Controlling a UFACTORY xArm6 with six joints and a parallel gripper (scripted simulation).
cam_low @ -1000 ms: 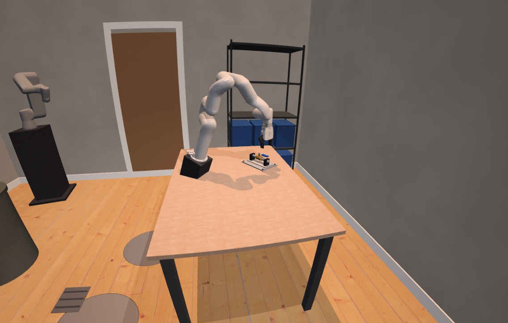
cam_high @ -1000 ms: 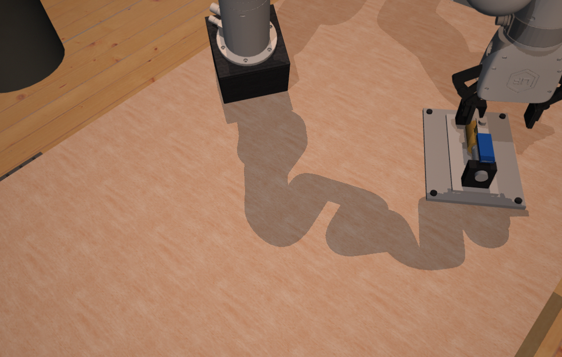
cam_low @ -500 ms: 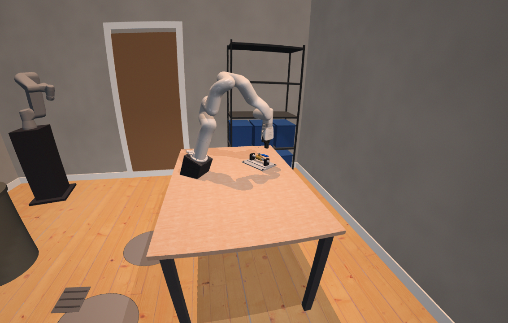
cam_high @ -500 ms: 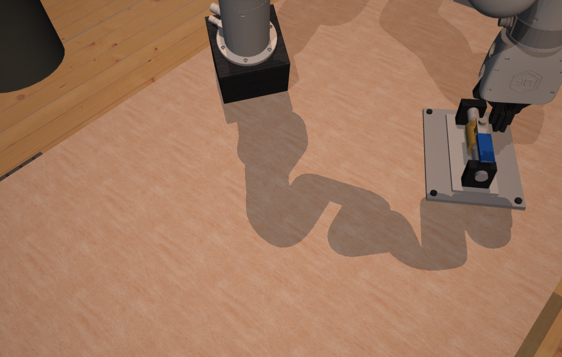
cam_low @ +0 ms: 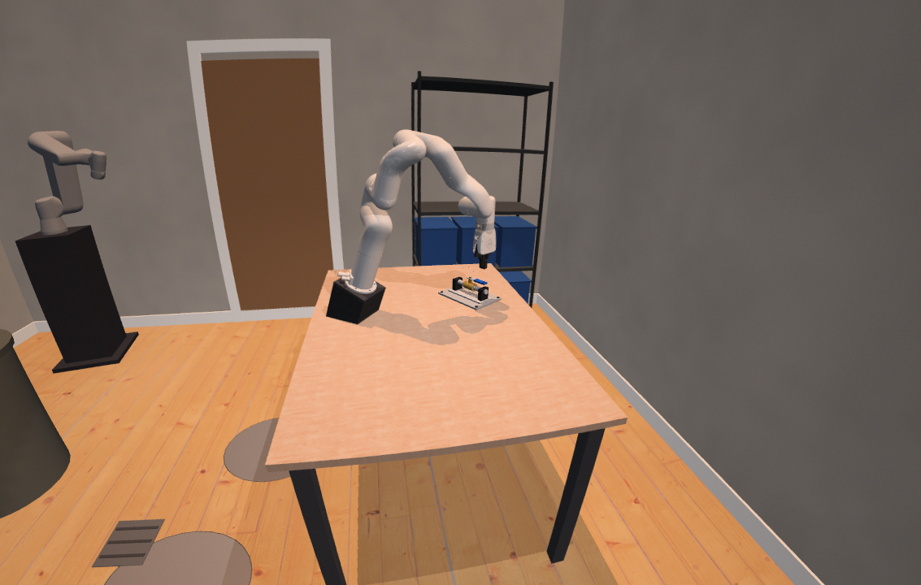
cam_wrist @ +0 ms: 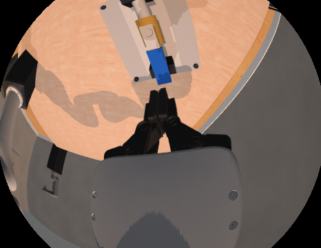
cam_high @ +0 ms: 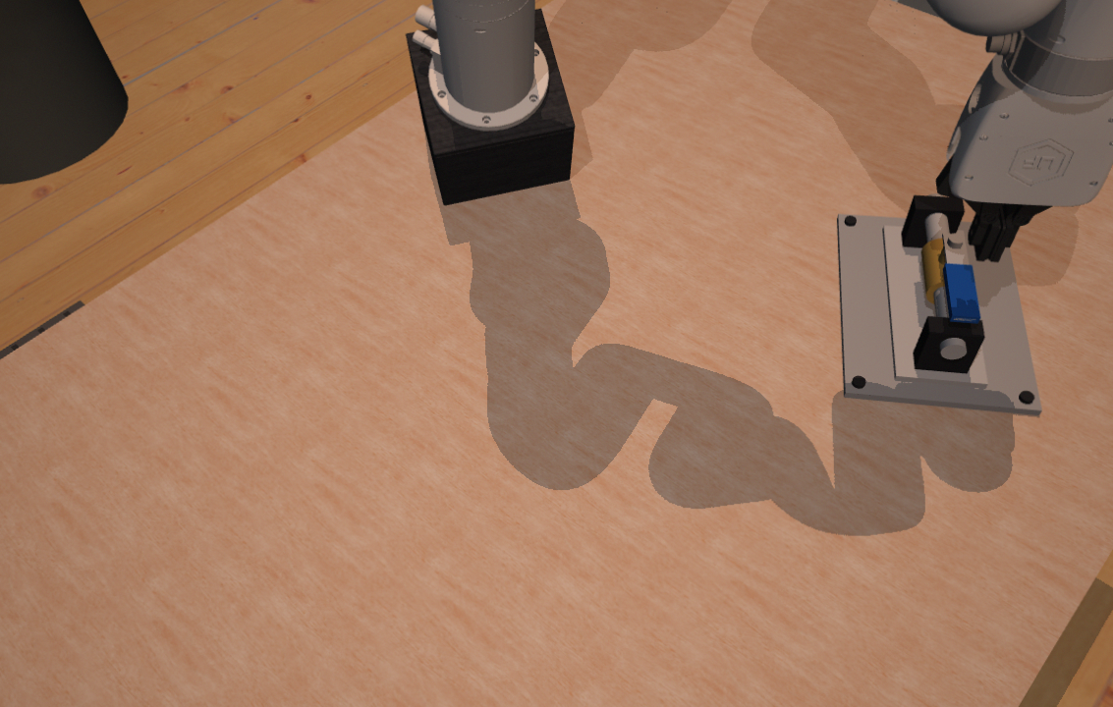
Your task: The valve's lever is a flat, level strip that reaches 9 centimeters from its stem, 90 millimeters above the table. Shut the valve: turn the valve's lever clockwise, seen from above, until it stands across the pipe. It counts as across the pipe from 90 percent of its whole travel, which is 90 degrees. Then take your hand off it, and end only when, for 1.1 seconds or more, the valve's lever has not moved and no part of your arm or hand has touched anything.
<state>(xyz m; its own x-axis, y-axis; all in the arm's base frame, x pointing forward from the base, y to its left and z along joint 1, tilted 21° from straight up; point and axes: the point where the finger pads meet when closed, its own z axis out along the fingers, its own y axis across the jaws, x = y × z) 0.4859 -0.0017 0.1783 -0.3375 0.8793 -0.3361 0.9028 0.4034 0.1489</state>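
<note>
My hand is 10 mm past the valve lever, 40 mm to the right of it and 80 mm above it.
</note>
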